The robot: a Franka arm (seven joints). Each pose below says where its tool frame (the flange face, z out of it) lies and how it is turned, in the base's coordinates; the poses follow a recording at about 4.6 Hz.
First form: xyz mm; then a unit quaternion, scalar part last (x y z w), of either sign.
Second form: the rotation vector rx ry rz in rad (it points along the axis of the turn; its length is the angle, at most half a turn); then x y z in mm. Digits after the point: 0 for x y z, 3 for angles.
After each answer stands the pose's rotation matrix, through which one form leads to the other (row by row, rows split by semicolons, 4 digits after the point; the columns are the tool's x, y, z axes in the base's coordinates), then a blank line. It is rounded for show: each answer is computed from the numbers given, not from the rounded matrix.
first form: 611, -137, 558, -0.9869, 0.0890, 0.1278, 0.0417
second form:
-3.021, 0.272, 0.391, 611, -137, 558
0.9515 -0.1863 -0.2448; -0.1650 -0.9807 0.1051; -0.2597 -0.0596 -0.9639

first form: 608, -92, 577, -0.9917, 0.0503, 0.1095, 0.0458
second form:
-3.028, 0.154, 0.334, 608, -92, 577
0.9710 -0.1098 -0.2126; -0.0897 -0.9907 0.1018; -0.2218 -0.0798 -0.9718

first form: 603, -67, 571, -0.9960, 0.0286, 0.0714, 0.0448
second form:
-3.043, 0.087, 0.218, 603, -67, 571
0.9882 -0.0634 -0.1397; -0.0506 -0.9943 0.0933; -0.1448 -0.0852 -0.9858

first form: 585, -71, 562, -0.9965, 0.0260, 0.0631, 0.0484
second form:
-3.038, 0.079, 0.192, 585, -71, 562
0.9907 -0.0579 -0.1232; -0.0457 -0.9940 0.0997; -0.1283 -0.0932 -0.9874

